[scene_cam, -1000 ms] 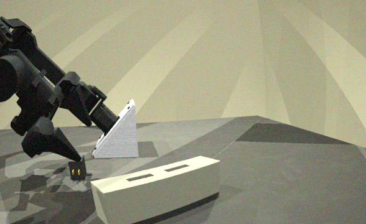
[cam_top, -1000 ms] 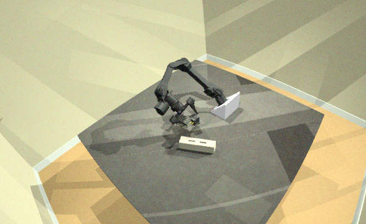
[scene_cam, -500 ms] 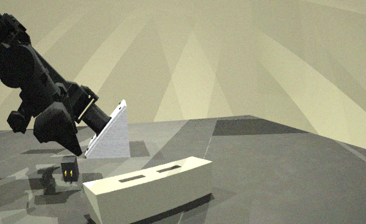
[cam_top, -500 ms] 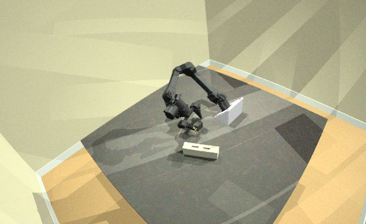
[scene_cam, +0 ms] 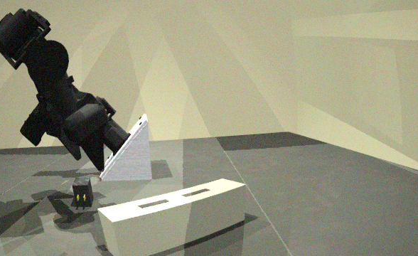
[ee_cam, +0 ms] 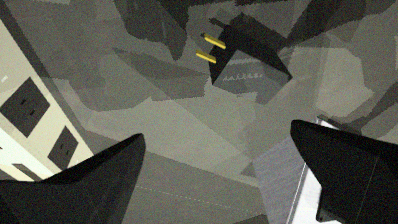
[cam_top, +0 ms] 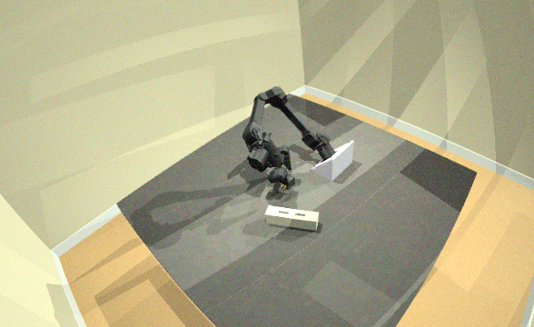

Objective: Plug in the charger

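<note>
The two-prong charger is 50 mm below my gripper tip, 20 mm to the right of it and 10 mm behind it.
</note>
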